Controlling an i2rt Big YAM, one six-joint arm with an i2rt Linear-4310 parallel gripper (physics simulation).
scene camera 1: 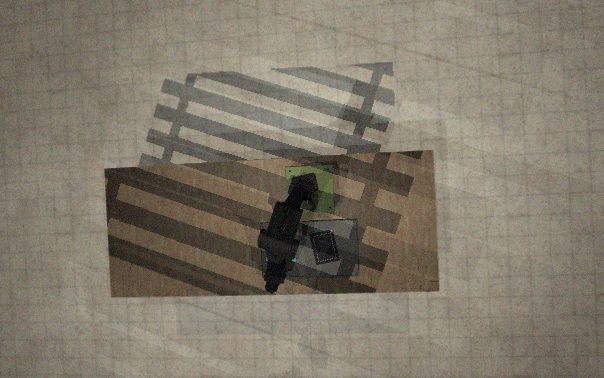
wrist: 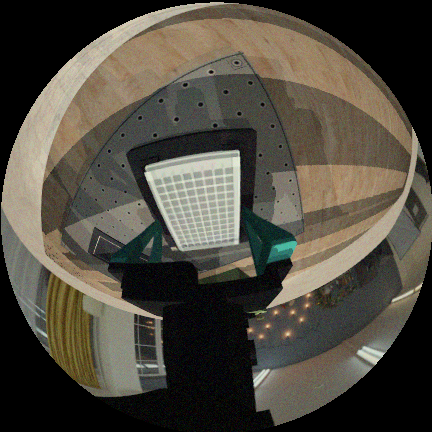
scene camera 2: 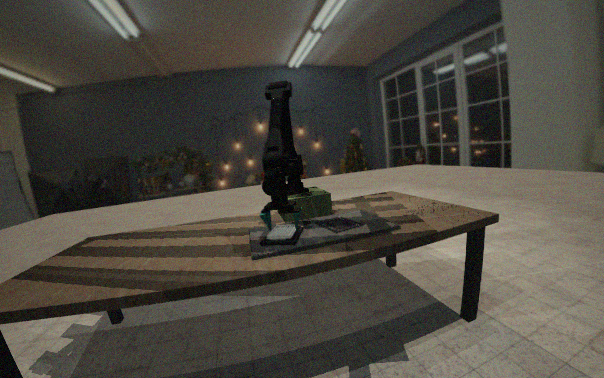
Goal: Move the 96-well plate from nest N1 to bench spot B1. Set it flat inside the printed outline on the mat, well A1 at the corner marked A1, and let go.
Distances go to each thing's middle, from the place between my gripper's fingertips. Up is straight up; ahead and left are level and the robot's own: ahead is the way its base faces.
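White well plate (wrist: pixel 198 195) in sight, right at my hand.
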